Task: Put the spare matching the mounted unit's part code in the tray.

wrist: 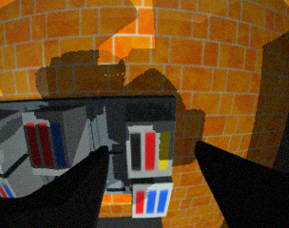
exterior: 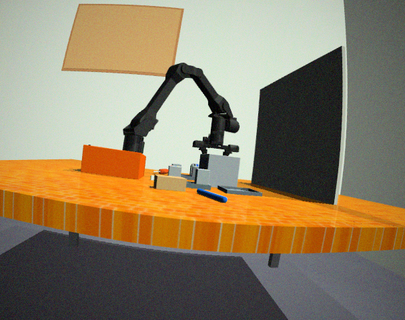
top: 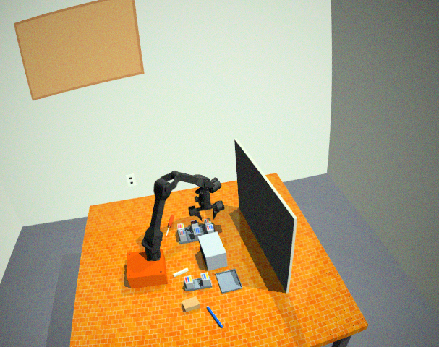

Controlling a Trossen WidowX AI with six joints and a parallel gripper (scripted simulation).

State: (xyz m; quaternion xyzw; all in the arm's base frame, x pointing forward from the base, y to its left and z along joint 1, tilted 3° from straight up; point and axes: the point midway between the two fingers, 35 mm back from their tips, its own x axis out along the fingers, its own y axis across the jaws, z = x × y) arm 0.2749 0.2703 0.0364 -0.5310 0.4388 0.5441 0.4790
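Right now my gripper tip is 10 mm above the grey spare. From my gripper tip the other things lie so: mounted unit 10 mm ahead, 230 mm to the right; dark grey tray 80 mm ahead, 410 mm to the right, 50 mm below; tall white panel 260 mm ahead, 190 mm to the right, 170 mm above.
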